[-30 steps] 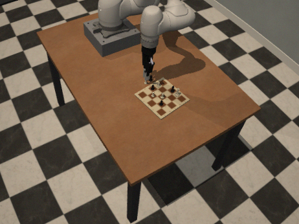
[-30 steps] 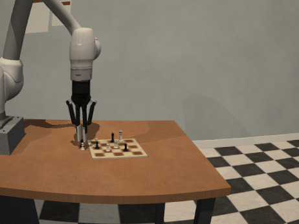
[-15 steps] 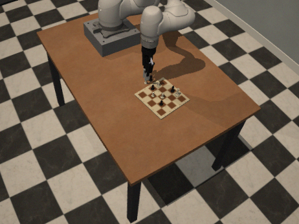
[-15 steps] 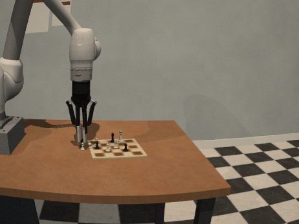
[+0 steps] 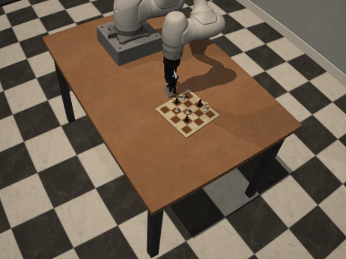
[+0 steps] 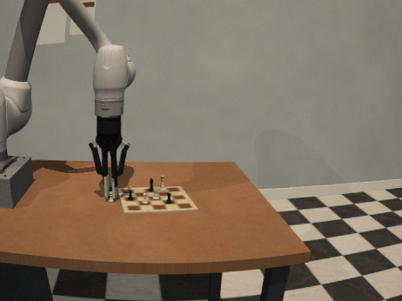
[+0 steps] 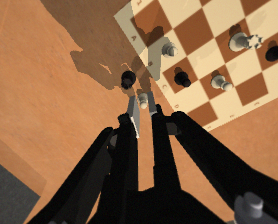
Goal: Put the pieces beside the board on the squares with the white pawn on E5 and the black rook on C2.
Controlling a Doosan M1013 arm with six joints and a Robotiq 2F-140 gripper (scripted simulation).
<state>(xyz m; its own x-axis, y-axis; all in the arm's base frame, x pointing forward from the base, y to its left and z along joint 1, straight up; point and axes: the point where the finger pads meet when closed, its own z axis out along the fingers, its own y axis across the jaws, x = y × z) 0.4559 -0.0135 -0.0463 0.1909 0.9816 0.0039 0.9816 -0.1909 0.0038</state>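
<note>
Right now my hand is 10 mm past the black chess piece, 40 mm to the right of it and 30 mm above it. Round my hand: tall white piece: 170 mm ahead, 100 mm to the left, 20 mm below.
</note>
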